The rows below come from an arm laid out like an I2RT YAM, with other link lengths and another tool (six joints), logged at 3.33 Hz.
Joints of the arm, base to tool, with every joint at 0 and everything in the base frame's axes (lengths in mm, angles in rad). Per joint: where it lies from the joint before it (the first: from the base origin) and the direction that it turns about. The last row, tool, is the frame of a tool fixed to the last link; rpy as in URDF.
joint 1: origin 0 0 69.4 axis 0 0 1
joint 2: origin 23.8 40.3 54.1 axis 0 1 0
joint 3: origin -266.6 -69.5 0 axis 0 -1 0
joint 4: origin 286.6 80.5 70.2 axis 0 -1 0
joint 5: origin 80.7 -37 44.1 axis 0 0 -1
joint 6: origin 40.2 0 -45.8 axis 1 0 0
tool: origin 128 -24 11 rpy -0.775 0.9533 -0.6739
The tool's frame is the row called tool.
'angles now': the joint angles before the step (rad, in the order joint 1, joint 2, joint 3, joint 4, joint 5, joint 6). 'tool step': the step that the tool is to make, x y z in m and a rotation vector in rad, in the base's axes. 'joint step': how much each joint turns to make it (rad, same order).
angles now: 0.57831 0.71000 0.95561 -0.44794 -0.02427 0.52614
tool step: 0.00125 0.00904 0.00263 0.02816 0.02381 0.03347
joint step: 0.00001 0.02792 0.02312 0.00154 -0.04018 0.02909
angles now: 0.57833 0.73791 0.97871 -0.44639 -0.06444 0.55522
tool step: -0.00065 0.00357 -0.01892 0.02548 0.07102 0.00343
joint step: 0.00149 0.00143 -0.02761 -0.01226 -0.01540 0.05837
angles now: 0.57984 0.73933 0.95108 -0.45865 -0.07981 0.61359
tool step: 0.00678 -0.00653 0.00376 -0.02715 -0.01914 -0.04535
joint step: -0.00151 0.01540 0.01540 -0.00002 0.05063 -0.02151
